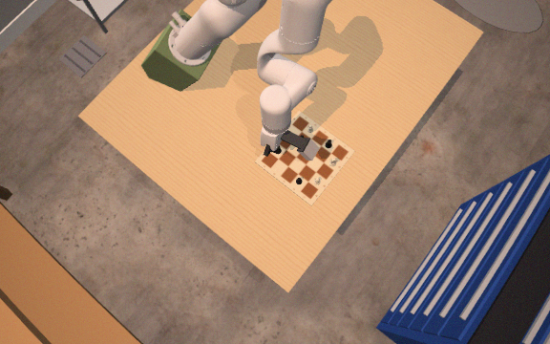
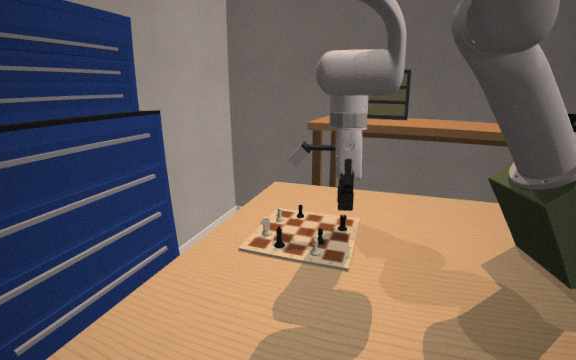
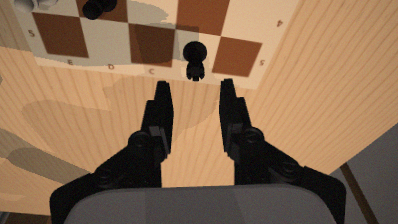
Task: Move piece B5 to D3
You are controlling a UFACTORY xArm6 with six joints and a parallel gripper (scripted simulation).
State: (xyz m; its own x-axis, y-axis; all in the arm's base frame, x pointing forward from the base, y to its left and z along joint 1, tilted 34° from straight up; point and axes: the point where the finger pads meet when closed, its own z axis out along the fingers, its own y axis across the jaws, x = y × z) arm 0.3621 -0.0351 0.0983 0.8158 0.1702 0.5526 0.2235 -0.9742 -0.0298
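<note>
Right now my hand is 6 cm above the black pawn. Also, from my hand: chessboard (7 cm ahead, 4 cm to the left, 8 cm below).
</note>
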